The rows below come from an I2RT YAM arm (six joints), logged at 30 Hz.
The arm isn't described. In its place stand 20 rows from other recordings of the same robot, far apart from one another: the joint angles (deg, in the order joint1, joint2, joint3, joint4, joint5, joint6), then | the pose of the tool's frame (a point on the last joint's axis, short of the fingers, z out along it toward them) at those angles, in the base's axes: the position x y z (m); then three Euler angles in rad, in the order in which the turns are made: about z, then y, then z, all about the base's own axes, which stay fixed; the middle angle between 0 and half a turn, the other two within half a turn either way.
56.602, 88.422, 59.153, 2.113, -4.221, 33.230 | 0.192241, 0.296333, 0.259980, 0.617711, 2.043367, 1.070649
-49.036, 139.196, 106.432, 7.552, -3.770, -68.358 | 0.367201, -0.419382, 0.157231, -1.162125, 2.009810, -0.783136
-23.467, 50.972, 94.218, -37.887, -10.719, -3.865 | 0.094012, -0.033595, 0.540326, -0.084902, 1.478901, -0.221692
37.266, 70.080, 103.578, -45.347, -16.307, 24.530 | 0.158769, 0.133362, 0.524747, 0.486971, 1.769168, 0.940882
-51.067, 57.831, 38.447, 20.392, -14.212, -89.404 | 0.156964, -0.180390, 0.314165, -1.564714, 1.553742, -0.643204
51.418, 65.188, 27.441, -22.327, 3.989, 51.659 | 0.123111, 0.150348, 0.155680, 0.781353, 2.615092, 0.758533
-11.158, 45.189, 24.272, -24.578, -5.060, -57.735 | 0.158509, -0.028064, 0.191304, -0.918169, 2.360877, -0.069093
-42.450, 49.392, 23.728, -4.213, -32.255, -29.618 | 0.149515, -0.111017, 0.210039, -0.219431, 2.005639, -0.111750
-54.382, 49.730, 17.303, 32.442, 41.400, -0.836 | 0.090947, -0.167374, 0.234231, -0.014418, 1.570600, -1.671711
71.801, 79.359, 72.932, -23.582, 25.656, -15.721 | 0.112490, 0.292809, 0.352101, -0.519422, 2.038489, 0.746736
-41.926, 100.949, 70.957, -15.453, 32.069, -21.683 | 0.274120, -0.271583, 0.227964, -0.872994, 2.219112, -1.460698
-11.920, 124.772, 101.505, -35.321, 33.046, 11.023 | 0.459240, -0.116785, 0.200078, -0.536516, 2.367968, -1.103397
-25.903, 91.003, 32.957, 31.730, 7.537, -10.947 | 0.270661, -0.136634, 0.152888, -0.255842, 2.025829, -0.598642
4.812, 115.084, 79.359, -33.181, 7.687, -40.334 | 0.404155, 0.029245, 0.156301, -1.037745, 2.750799, -0.274815
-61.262, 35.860, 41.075, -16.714, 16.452, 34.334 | 0.063541, -0.136848, 0.328617, 0.541690, 1.763170, -1.361919
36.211, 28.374, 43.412, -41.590, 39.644, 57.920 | 0.093677, 0.040439, 0.315141, 0.702257, 1.922192, -0.115134
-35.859, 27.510, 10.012, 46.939, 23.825, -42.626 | 0.097225, -0.088016, 0.271383, -0.519804, 1.104433, -1.095132
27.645, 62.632, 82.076, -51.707, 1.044, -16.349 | 0.179563, 0.093321, 0.427585, -0.296845, 2.133787, 0.460949
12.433, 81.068, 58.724, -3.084, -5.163, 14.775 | 0.318912, 0.073591, 0.289657, 0.300630, 2.012671, 0.316713
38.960, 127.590, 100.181, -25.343, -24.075, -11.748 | 0.372368, 0.319784, 0.178397, 0.287376, 2.384417, 1.315876
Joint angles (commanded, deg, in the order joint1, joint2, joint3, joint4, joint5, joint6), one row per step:
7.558, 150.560, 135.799, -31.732, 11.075, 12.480
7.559, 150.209, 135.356, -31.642, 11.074, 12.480
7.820, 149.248, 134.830, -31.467, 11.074, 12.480
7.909, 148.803, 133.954, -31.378, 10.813, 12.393
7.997, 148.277, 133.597, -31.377, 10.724, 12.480
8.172, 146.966, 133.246, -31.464, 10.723, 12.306
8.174, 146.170, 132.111, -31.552, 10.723, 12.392
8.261, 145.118, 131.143, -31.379, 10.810, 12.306
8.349, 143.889, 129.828, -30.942, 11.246, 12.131
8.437, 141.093, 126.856, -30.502, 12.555, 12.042
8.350, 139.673, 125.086, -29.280, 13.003, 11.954
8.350, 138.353, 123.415, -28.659, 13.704, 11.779
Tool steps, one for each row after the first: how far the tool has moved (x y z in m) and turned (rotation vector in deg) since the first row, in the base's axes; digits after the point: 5 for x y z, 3 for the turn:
-0.00080, -0.00010, 0.00100, 0.000, 0.002, 0.002
-0.00248, 0.00232, 0.00754, 0.082, -0.602, 0.263
-0.00413, 0.00316, 0.00693, 0.163, -0.230, 0.594
-0.00525, 0.00394, 0.00996, 0.310, -0.398, 0.682
-0.00747, 0.00539, 0.02044, 0.307, -1.246, 0.982
-0.01005, 0.00504, 0.02144, 0.310, -0.831, 0.922
-0.01252, 0.00550, 0.02616, 0.223, -1.086, 1.010
-0.01542, 0.00568, 0.03090, -0.161, -1.459, 0.917
-0.02295, 0.00464, 0.04082, -1.113, -1.837, 0.150
-0.02584, 0.00308, 0.04555, -1.366, -2.731, -0.202
-0.02948, 0.00212, 0.04903, -1.942, -3.043, -0.581

